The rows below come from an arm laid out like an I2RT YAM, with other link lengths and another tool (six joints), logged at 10 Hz.
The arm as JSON. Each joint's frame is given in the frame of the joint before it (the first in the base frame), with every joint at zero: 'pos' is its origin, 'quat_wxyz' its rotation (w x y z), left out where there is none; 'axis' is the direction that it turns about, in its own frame. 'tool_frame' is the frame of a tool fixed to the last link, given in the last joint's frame.
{
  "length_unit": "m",
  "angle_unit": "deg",
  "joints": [
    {
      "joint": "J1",
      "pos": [
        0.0,
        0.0,
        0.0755
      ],
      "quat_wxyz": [
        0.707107,
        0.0,
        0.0,
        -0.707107
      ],
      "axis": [
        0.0,
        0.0,
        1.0
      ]
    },
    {
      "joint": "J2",
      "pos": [
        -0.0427,
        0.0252,
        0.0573
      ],
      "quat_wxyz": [
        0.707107,
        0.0,
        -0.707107,
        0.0
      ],
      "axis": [
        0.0,
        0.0,
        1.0
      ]
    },
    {
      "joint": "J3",
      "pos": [
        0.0,
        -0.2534,
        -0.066
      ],
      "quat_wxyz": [
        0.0,
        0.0,
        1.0,
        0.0
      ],
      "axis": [
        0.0,
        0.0,
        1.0
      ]
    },
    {
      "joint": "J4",
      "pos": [
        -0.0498,
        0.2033,
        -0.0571
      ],
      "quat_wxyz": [
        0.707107,
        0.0,
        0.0,
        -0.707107
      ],
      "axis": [
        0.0,
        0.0,
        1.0
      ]
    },
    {
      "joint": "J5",
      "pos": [
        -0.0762,
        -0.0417,
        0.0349
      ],
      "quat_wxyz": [
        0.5,
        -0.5,
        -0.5,
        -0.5
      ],
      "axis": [
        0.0,
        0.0,
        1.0
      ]
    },
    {
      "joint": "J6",
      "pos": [
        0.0,
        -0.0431,
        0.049
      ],
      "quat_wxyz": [
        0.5,
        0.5,
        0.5,
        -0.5
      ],
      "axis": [
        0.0,
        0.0,
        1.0
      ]
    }
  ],
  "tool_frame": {
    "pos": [
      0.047,
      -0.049,
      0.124
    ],
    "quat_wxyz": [
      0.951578,
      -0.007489,
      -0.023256,
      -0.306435
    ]
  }
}
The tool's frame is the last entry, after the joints.
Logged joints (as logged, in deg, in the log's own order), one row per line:
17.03, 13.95, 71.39, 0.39, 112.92, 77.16
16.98, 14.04, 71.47, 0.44, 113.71, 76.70
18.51, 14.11, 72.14, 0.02, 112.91, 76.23
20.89, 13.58, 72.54, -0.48, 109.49, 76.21
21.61, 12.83, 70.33, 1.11, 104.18, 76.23
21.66, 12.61, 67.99, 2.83, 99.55, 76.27
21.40, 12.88, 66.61, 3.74, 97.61, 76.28
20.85, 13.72, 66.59, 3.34, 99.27, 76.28
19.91, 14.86, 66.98, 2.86, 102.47, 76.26
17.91, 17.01, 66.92, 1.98, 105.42, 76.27
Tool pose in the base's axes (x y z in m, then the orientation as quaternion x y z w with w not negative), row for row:
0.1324, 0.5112, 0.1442, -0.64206, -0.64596, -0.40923, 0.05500
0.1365, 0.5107, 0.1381, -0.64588, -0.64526, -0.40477, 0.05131
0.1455, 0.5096, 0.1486, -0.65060, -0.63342, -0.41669, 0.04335
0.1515, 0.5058, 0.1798, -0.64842, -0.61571, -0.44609, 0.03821
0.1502, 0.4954, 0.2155, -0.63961, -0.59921, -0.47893, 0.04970
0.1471, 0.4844, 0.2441, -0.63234, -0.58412, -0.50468, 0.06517
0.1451, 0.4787, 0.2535, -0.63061, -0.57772, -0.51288, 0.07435
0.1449, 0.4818, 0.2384, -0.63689, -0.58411, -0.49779, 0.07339
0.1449, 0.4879, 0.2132, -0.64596, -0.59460, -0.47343, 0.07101
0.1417, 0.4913, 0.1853, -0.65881, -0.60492, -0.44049, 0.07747
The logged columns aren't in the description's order. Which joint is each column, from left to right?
Columns, left to right: J5, J6, J3, J4, J2, J1.
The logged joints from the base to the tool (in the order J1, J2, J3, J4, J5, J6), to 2 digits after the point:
77.16, 112.92, 71.39, 0.39, 17.03, 13.95
76.70, 113.71, 71.47, 0.44, 16.98, 14.04
76.23, 112.91, 72.14, 0.02, 18.51, 14.11
76.21, 109.49, 72.54, -0.48, 20.89, 13.58
76.23, 104.18, 70.33, 1.11, 21.61, 12.83
76.27, 99.55, 67.99, 2.83, 21.66, 12.61
76.28, 97.61, 66.61, 3.74, 21.40, 12.88
76.28, 99.27, 66.59, 3.34, 20.85, 13.72
76.26, 102.47, 66.98, 2.86, 19.91, 14.86
76.27, 105.42, 66.92, 1.98, 17.91, 17.01

